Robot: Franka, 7 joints.
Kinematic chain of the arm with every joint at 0, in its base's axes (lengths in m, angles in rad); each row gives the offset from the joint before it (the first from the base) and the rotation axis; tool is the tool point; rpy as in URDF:
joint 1: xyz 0 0 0.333 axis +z
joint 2: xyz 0 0 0 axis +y
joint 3: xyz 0 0 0.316 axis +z
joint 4: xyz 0.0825 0 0 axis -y
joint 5: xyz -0.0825 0 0.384 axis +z
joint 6: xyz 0 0 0 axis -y
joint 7: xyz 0.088 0 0 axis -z
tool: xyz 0 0 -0.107 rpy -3.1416 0 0
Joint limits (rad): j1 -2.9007..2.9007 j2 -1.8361..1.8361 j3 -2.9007..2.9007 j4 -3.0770..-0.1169 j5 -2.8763..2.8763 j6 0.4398..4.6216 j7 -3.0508..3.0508
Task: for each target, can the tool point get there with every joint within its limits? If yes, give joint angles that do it. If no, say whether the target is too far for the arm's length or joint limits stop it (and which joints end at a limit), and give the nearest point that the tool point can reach.
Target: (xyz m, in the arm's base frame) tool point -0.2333 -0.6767 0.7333
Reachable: yes | joints 1.6190 -0.6174 2.4030 -1.0552 -0.1231 3.2758 2.3760
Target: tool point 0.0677 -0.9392 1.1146
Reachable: no: too far | nearest point 0.0475 -0.6584 0.8809 | short by 0.366 m
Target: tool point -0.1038 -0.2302 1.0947
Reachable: yes | joints 1.8364 -0.7153 0.2498 -1.0356 -0.6105 3.4925 2.0687
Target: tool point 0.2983 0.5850 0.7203
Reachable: yes | joints 0.4302 0.4599 0.9829 -1.0060 -0.1738 1.7678 -2.5492
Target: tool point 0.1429 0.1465 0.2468
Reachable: yes | joints -0.1248 -0.2587 0.9714 -2.8015 0.0927 1.3145 -1.0255
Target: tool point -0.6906 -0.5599 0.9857
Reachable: no: too far | nearest point -0.5372 -0.4355 0.8407 | short by 0.245 m
